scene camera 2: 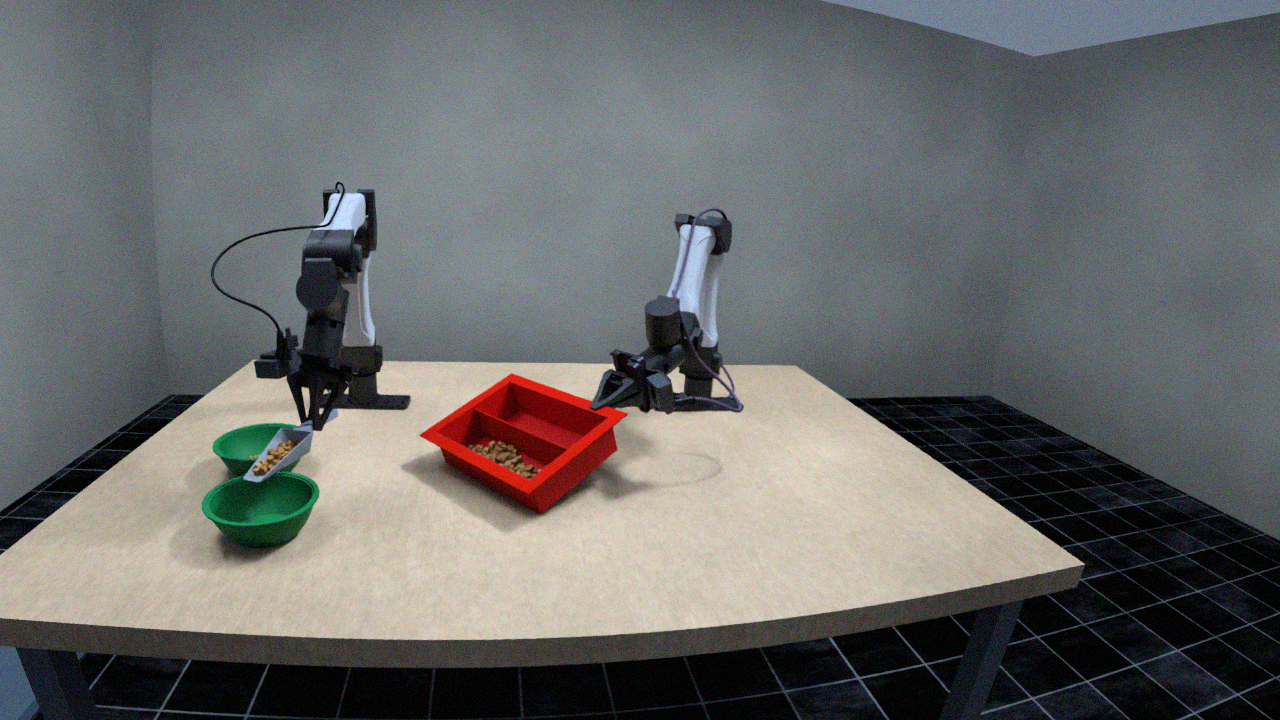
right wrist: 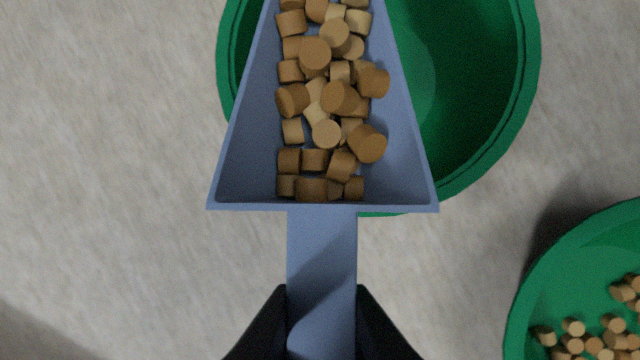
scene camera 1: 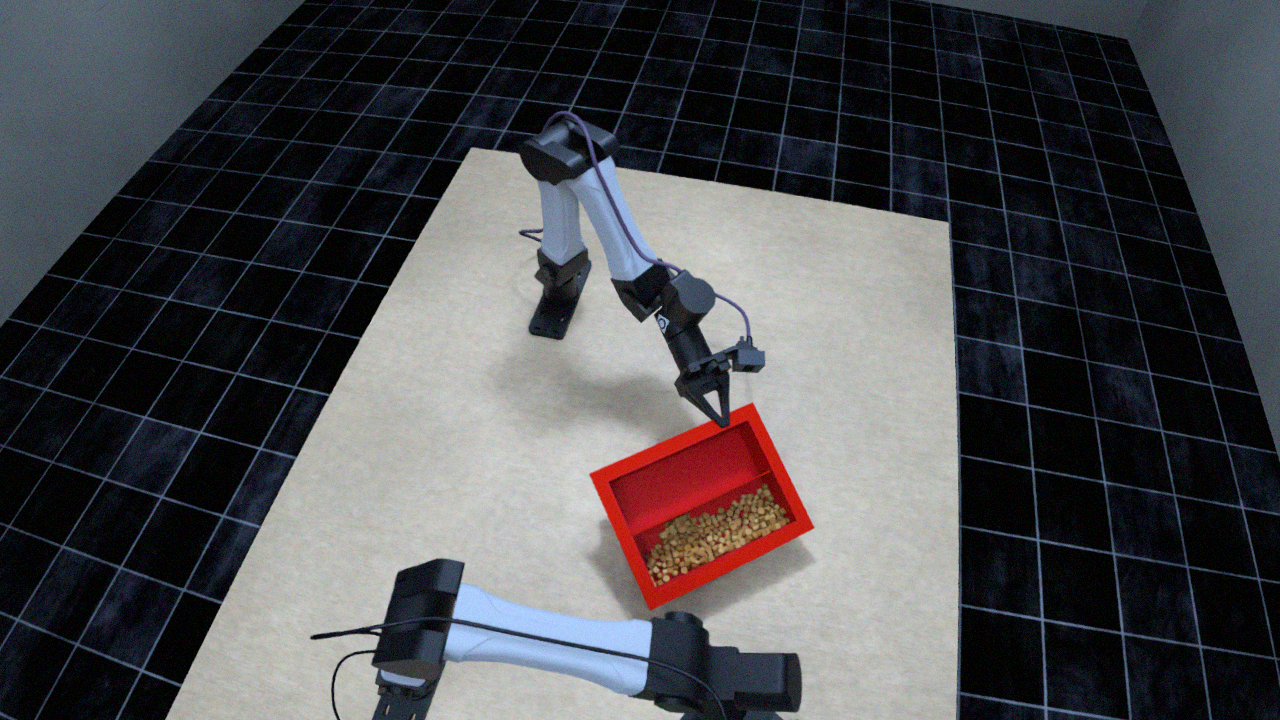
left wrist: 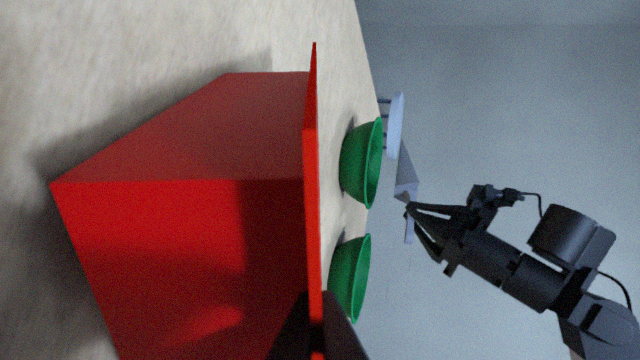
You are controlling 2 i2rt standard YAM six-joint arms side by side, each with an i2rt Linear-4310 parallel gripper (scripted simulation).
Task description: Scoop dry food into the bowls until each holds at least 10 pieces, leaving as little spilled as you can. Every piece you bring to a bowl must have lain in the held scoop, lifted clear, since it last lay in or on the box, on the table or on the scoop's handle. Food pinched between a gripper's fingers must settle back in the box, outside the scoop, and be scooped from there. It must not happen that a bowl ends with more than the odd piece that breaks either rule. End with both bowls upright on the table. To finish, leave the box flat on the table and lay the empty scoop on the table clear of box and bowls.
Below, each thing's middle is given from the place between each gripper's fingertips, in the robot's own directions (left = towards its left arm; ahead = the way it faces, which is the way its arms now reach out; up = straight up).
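The red box (scene camera 1: 654,485) is 10 mm behind my left hand (scene camera 1: 725,426), and it sits 50 mm below that hand and 120 mm to the right of it. There is also the grey-blue scoop (scene camera 2: 304,431), which from my left hand is 440 mm to the right, 140 mm ahead and 10 mm below.
For my right hand (scene camera 2: 311,430), I find the grey-blue scoop 40 mm ahead of it, 20 mm to the right of it and 10 mm below it. The red box is 300 mm to the left of my right hand, 110 mm behind it and 60 mm below it.
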